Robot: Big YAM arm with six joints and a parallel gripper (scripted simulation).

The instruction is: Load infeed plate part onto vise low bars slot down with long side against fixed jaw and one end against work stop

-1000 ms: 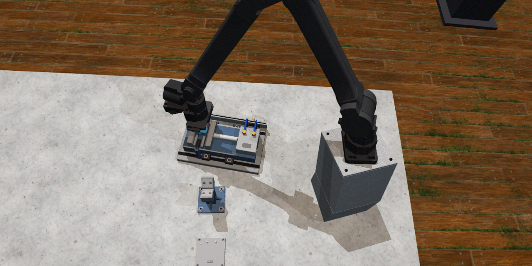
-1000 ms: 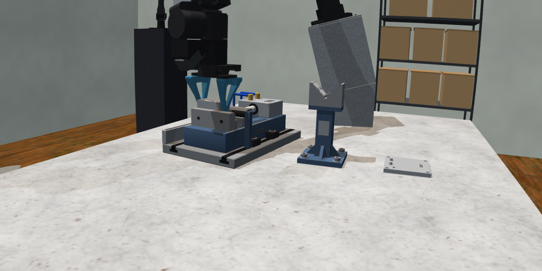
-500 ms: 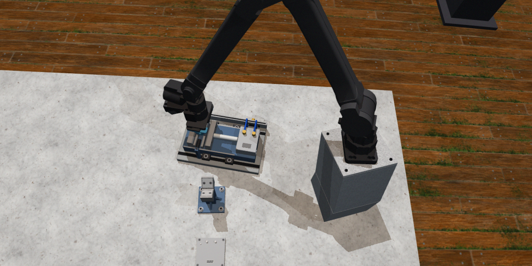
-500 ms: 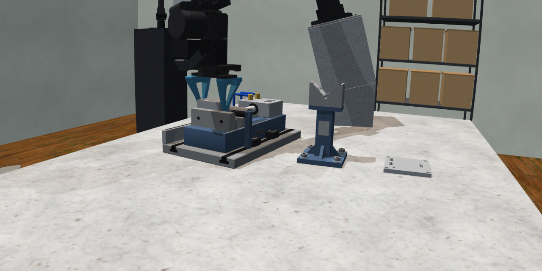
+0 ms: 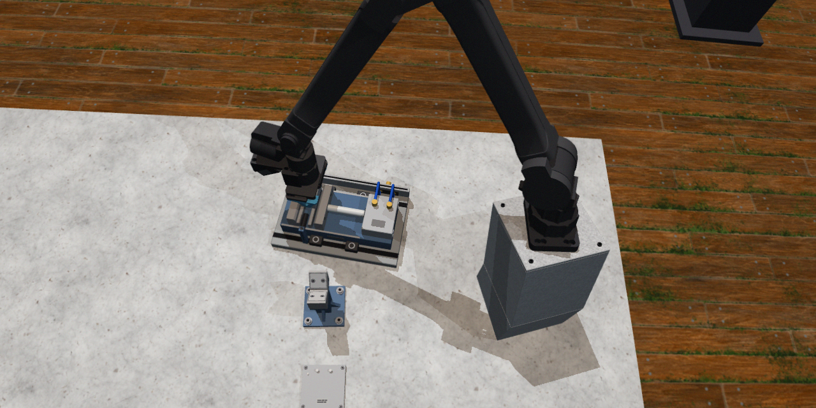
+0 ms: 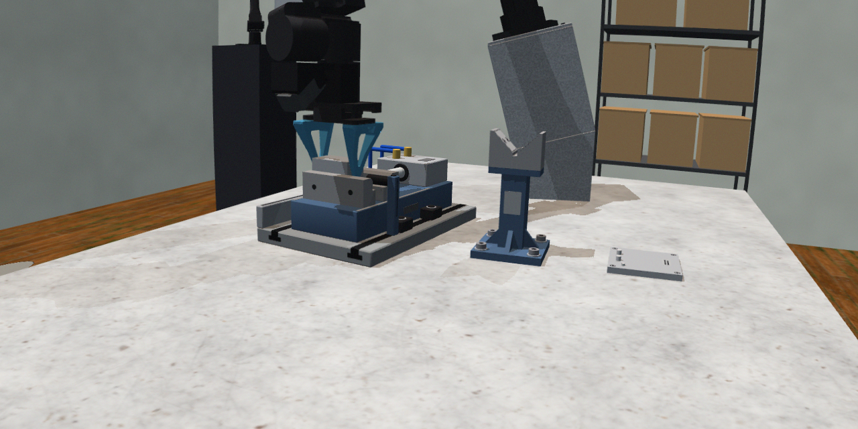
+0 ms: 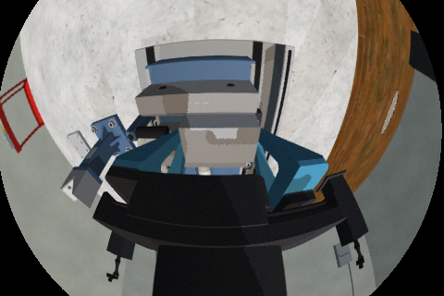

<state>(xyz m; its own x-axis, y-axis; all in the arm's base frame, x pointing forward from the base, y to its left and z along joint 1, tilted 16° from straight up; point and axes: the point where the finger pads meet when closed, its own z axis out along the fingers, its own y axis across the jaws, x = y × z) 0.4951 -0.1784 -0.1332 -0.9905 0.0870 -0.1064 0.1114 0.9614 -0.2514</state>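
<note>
The grey part is 10 mm below my hand. Also, from my hand: work stop 10 mm ahead, 70 mm to the left, 10 mm below; then moving jaw 30 mm behind, 20 mm to the left, 20 mm below; then fixed jaw 30 mm ahead, 20 mm to the left, 20 mm below.
</note>
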